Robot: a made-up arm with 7 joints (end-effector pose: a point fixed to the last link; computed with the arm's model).
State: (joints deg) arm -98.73 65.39 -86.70 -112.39 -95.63 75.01 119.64
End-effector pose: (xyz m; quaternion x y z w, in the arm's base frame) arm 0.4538 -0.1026 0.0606 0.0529 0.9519 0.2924 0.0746
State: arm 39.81 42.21 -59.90 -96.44 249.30 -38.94 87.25
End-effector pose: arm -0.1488 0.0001 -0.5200 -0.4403 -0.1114 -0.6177 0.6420
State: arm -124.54 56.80 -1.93 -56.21 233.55 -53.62 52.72
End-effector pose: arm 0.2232 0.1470 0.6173 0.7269 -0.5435 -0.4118 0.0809
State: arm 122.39 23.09 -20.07 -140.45 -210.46 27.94 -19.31
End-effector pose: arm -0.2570 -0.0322 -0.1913 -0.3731 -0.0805 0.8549 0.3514
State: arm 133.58 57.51 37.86 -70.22 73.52 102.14 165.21
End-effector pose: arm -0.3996 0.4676 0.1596 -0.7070 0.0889 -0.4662 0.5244
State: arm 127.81 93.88 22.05 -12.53 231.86 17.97 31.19
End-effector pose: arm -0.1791 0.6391 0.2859 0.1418 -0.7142 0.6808 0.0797
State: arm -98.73 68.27 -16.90 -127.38 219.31 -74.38 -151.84
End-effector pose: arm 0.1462 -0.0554 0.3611 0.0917 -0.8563 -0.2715 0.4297
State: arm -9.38 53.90 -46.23 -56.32 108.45 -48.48 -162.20
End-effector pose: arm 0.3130 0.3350 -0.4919 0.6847 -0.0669 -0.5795 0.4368
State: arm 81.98 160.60 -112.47 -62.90 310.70 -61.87 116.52
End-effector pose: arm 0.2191 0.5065 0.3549 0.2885 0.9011 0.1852 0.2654
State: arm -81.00 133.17 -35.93 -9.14 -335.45 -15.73 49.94
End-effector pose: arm -0.2436 0.6054 0.3093 0.5328 -0.7518 0.3601 0.1454
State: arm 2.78 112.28 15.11 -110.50 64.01 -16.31 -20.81
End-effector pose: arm 0.3776 0.2293 0.1830 0.2489 -0.7422 -0.5110 0.3550
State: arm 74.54 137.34 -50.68 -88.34 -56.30 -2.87 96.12
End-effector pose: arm -0.0081 0.5691 -0.0695 0.1188 0.4335 -0.4991 0.7409
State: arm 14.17 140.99 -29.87 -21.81 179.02 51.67 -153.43
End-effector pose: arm 0.1867 0.5100 0.4738 0.6022 -0.0551 -0.5563 0.5700
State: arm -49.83 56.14 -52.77 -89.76 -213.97 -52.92 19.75
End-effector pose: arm 0.5474 0.0411 -0.1455 -0.5269 -0.5645 0.5066 0.3835
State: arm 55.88 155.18 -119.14 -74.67 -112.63 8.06 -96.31
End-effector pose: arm 0.0043 0.4709 0.4058 0.7684 0.2346 0.2283 0.5499
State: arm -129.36 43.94 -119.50 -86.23 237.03 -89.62 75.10
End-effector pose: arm 0.5330 -0.1915 0.1314 0.5009 0.4362 -0.7456 0.0534
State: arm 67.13 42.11 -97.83 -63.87 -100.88 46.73 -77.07
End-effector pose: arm -0.6114 -0.0231 -0.2296 0.0120 0.2003 0.8976 0.3926
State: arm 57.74 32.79 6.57 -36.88 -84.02 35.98 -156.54
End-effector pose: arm -0.4345 0.3444 -0.4394 0.4520 -0.3855 0.6640 0.4541
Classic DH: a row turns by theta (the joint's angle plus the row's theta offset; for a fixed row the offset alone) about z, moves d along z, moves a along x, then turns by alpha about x. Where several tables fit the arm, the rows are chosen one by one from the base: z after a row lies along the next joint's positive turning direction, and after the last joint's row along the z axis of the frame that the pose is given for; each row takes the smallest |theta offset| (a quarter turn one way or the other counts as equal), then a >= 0, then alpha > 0; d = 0 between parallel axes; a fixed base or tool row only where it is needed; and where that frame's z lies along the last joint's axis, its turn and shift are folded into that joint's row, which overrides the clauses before.
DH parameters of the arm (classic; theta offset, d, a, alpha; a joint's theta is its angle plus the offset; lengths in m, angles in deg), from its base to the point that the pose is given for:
base (fixed): 0 0 0 -70
joint 1: 90 0 0 90
joint 2: 70 0 0 -90
joint 3: -90 -0.3656 0.0411 -90
joint 4: 0 0 -0.0427 90
joint 5: 0 -0.3522 0 -90
joint 6: 0 0 0 90
joint 7: 0 0 0 0

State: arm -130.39 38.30 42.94 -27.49 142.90 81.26 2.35
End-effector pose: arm 0.3989 0.1361 0.5803 -0.8630 -0.1719 -0.4749 0.0141
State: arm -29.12 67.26 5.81 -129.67 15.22 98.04 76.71
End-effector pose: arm 0.3401 0.1132 0.1300 0.0625 -0.6352 0.3763 0.6716
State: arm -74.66 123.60 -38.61 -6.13 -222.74 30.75 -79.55
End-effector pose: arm -0.1346 0.6402 0.3036 0.4905 -0.6633 0.2779 0.4922
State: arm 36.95 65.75 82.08 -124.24 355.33 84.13 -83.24
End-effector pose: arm 0.1061 0.3475 0.1897 0.7578 0.2617 -0.1748 0.5716
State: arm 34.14 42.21 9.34 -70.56 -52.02 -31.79 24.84
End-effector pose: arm 0.0338 0.4353 -0.4603 0.2002 -0.3637 -0.4689 0.7796
